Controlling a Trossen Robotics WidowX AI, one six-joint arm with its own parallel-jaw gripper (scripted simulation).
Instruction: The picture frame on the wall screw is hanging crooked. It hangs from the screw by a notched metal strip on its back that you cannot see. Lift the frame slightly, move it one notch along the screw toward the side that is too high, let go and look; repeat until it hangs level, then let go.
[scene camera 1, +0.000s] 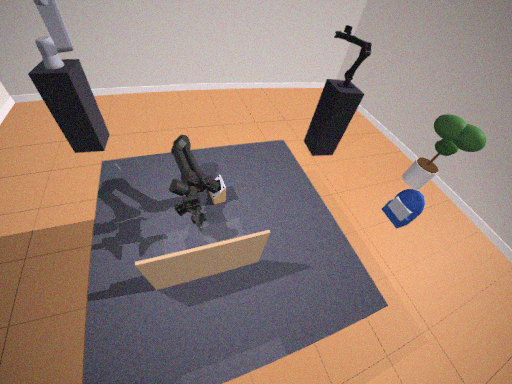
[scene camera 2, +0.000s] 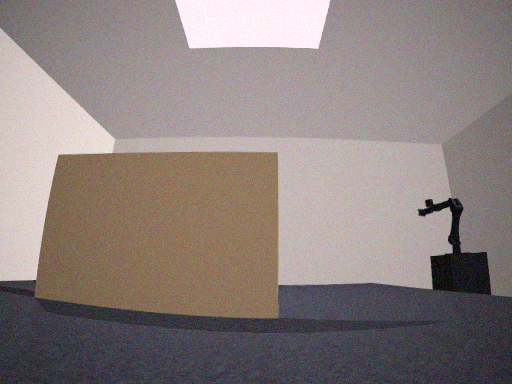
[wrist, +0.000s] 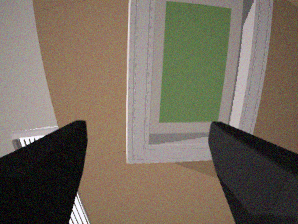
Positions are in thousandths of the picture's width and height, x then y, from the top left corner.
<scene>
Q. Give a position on a picture frame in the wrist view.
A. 616, 324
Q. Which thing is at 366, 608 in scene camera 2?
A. A tan wall panel.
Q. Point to the gripper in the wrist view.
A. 502, 587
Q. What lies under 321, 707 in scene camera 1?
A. A tan wall panel.
</scene>
